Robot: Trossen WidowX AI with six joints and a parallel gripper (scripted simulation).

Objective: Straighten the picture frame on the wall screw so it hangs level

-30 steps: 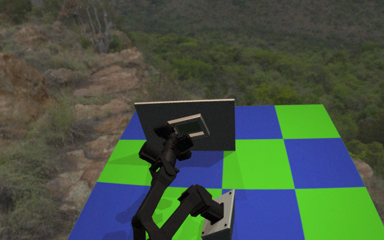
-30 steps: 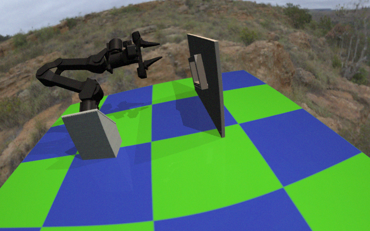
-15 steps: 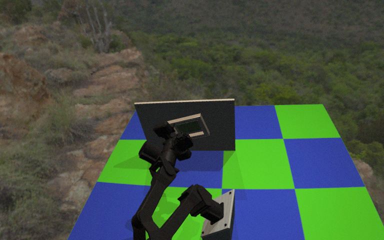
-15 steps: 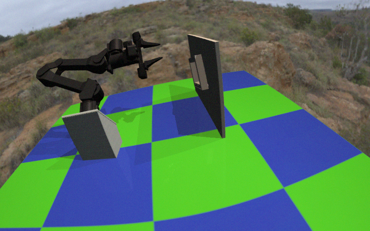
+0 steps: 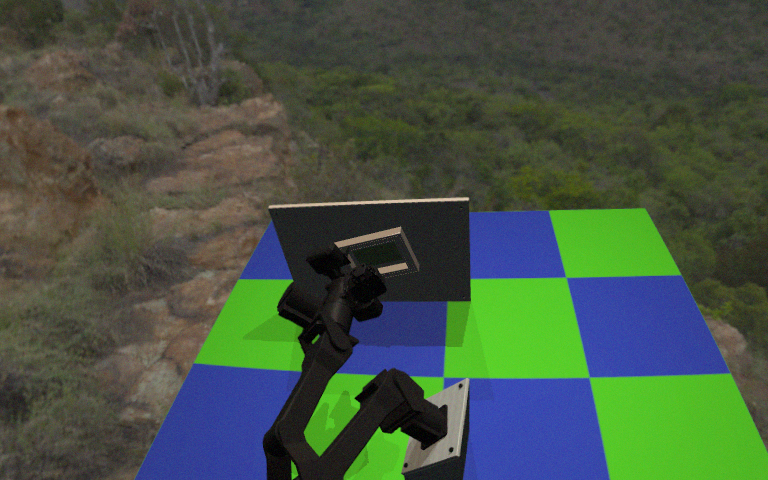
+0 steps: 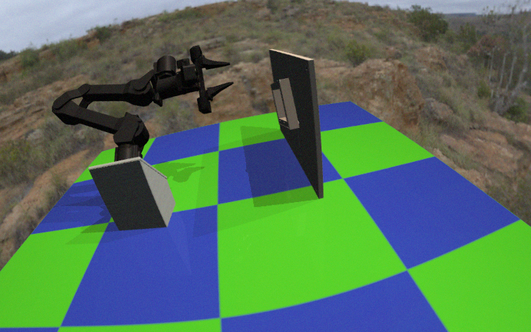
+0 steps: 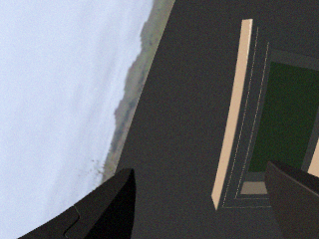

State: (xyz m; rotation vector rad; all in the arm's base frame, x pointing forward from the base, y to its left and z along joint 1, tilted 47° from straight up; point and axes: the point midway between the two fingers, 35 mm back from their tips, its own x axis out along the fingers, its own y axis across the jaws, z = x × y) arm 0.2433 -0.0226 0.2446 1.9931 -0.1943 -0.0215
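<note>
Now: gripper tip 13 cm short of the picture frame, 11 cm above it and 2 cm to the left of it. From my gripper tip the other things lie so: wall panel (14 cm ahead, 12 cm below, 1 cm to the right).
</note>
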